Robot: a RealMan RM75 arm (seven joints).
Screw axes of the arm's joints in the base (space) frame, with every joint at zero. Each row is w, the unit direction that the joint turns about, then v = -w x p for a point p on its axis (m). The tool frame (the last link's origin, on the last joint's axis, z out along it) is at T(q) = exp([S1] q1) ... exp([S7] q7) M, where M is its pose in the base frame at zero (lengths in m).
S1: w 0 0 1 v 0 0 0
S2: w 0 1 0 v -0.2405 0 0
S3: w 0 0 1 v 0 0 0
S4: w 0 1 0 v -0.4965 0 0
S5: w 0 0 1 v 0 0 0
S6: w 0 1 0 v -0.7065 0 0
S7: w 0 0 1 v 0 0 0
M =
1 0 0 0
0 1 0 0
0 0 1 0.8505
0 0 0 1
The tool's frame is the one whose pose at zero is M.
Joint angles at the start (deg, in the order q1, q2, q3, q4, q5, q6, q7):
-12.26, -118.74, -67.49, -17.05, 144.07, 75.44, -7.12
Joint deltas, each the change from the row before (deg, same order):
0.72, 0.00, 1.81, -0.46, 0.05, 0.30, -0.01
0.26, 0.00, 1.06, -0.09, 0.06, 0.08, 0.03
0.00, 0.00, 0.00, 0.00, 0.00, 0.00, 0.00
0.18, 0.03, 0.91, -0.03, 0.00, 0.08, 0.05
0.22, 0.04, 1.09, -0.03, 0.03, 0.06, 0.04
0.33, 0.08, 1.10, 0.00, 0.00, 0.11, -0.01
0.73, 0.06, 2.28, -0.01, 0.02, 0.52, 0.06
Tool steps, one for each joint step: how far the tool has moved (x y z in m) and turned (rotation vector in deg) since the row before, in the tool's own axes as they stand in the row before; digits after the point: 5 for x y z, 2 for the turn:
-0.00142, 0.00465, -0.00458, -1.41, -0.37, -0.13
-0.00120, 0.00294, -0.00214, -0.92, -0.35, 0.03
0.00000, 0.00000, 0.00000, 0.00, 0.00, 0.00
-0.00096, 0.00222, -0.00166, -0.76, -0.29, 0.08
-0.00126, 0.00269, -0.00204, -0.93, -0.39, 0.09
-0.00136, 0.00194, -0.00283, -0.83, -0.44, 0.09
-0.00240, 0.00495, -0.00633, -1.74, -0.66, 0.15

